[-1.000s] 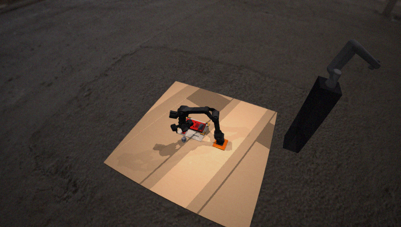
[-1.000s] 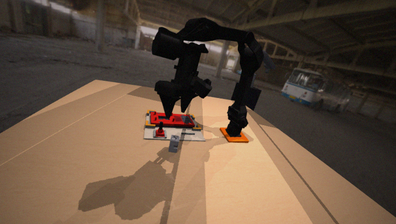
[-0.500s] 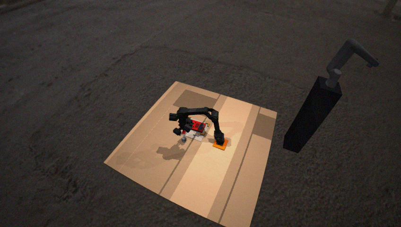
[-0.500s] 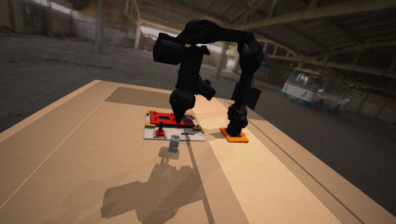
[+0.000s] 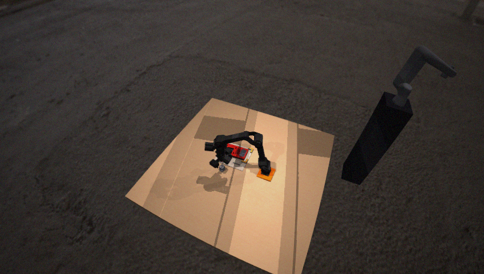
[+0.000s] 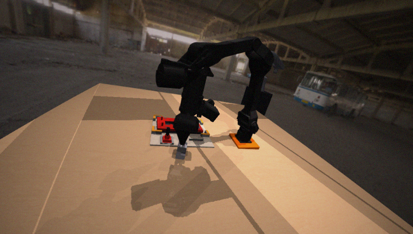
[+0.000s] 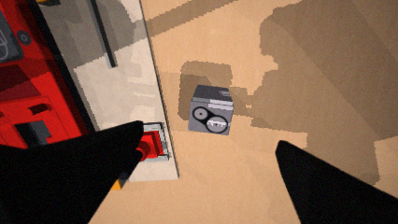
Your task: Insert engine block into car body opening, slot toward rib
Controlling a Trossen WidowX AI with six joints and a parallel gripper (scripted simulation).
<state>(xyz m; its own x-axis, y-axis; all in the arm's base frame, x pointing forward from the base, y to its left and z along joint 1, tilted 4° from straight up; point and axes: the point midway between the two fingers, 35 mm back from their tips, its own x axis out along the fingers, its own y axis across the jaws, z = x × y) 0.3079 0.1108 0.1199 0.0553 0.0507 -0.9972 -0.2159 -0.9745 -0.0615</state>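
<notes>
My gripper tip is now 10 mm to the right of the engine block and 50 mm above it.
</notes>
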